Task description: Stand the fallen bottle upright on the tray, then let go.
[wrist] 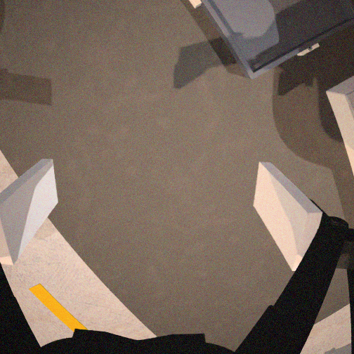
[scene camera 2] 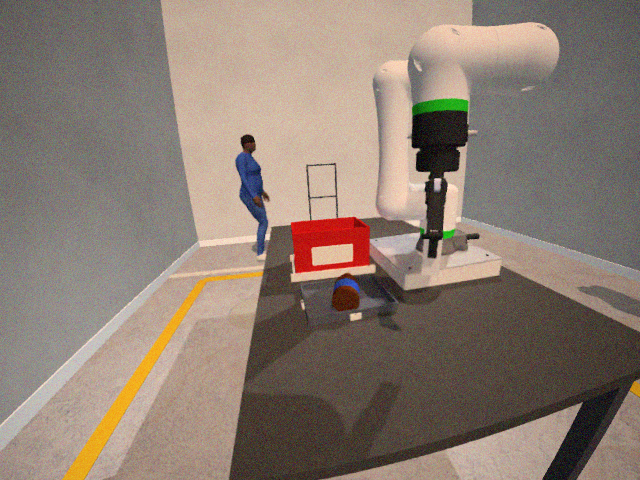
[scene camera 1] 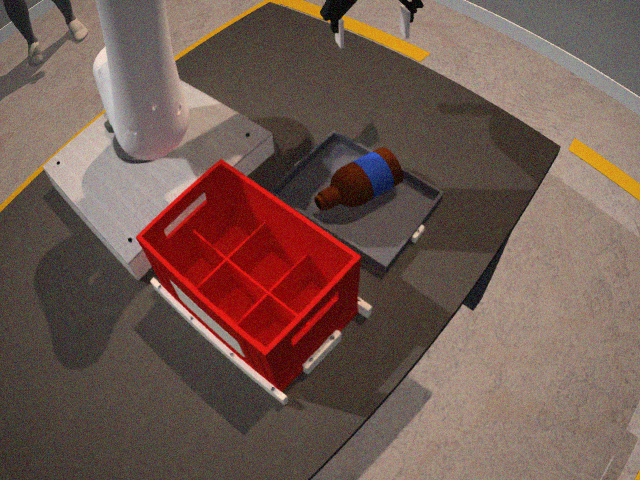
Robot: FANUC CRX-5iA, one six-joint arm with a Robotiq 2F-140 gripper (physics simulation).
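Frame: origin at the arm's base, x ahead, y left, z up, level; millimetres.
Where they show: gripper, between the fingertips: [scene camera 2: 429, 260] [scene camera 1: 372, 38].
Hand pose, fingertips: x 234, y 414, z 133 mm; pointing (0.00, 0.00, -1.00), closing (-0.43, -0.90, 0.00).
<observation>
Each offset is from my fingertips to the top centre of the thing. "*": to the spot under its first point.
A brown bottle with a blue label @(dx +147, dy -201, dz -119 mm) [scene camera 1: 361, 181] [scene camera 2: 345, 298] lies on its side on the grey tray @(dx +152, dy -201, dz -172 mm) [scene camera 1: 385, 246] [scene camera 2: 330, 318] [wrist: 255, 20]. In scene view 1 its neck points left, towards the red crate, and its base rests by the tray's far edge. The bottle does not show in the wrist view, where a corner of the tray shows at the top right. My gripper [scene camera 1: 372, 40] [scene camera 2: 431, 273] [wrist: 154, 182] is open and empty, with its fingers wide apart and pointing down. It hangs above the dark table, off to the side of the tray and away from the bottle.
A tall red crate @(dx +181, dy -465, dz -22 mm) [scene camera 1: 279, 361] [scene camera 2: 330, 235] with dividers stands beside the tray, with white strips @(* dx +201, dy -558, dz -168 mm) [scene camera 1: 217, 338] around its foot. The arm's pale base plate [scene camera 1: 124, 206] [scene camera 2: 392, 260] is near both. A person in blue [scene camera 2: 250, 175] stands beyond the table.
</observation>
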